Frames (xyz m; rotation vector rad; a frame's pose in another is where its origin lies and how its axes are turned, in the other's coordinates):
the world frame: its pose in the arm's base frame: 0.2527 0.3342 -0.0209 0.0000 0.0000 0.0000
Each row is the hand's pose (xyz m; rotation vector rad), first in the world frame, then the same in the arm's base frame.
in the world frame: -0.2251 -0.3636 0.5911 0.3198 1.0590 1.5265
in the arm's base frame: 0.0276 -0.0294 0.5702 0.3198 1.0590 1.5265
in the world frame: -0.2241 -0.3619 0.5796 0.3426 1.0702 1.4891
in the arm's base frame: 0.0286 -0.0277 0.5587 0.3426 1.0702 1.4891
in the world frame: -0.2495 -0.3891 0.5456 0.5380 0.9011 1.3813
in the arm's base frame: 0.0032 -0.0549 0.5247 0.5380 0.9011 1.3813
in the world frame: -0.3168 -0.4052 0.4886 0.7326 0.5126 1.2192
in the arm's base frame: -0.0641 -0.0710 0.4677 0.7326 0.5126 1.2192
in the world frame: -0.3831 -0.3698 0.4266 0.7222 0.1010 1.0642
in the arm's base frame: -0.1304 -0.0356 0.4057 0.7222 0.1010 1.0642
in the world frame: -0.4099 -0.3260 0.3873 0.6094 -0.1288 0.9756
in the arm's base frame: -0.1572 0.0082 0.3664 0.6094 -0.1288 0.9756
